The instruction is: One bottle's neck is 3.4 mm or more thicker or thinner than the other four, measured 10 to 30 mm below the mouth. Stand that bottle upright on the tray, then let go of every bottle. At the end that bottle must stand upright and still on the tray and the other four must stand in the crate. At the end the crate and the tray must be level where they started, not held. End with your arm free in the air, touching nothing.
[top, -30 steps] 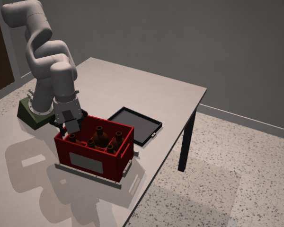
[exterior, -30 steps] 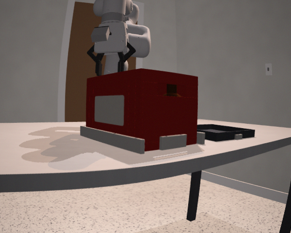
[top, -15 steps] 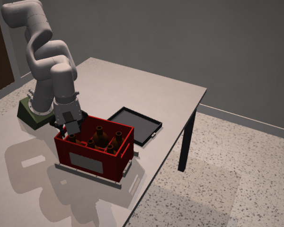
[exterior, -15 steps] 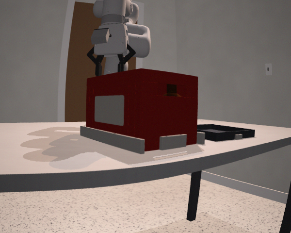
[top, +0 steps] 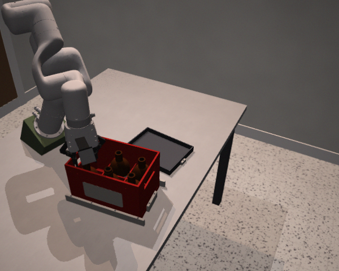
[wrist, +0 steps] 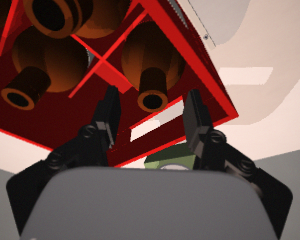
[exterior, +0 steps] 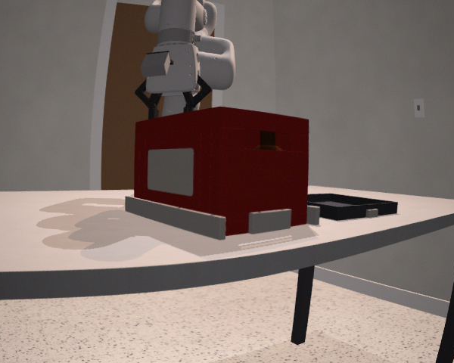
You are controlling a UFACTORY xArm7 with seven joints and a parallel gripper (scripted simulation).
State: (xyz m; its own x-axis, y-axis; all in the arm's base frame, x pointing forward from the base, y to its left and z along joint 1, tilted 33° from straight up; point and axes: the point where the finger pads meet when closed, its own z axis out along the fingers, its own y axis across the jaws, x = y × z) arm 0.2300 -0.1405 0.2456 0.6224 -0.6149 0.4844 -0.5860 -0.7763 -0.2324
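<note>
Right now my hand is 8 cm short of the red crate, 4 cm to the right of it and 9 cm above it. Also, from my hand: black tray: 13 cm ahead, 33 cm to the left, 16 cm below.
</note>
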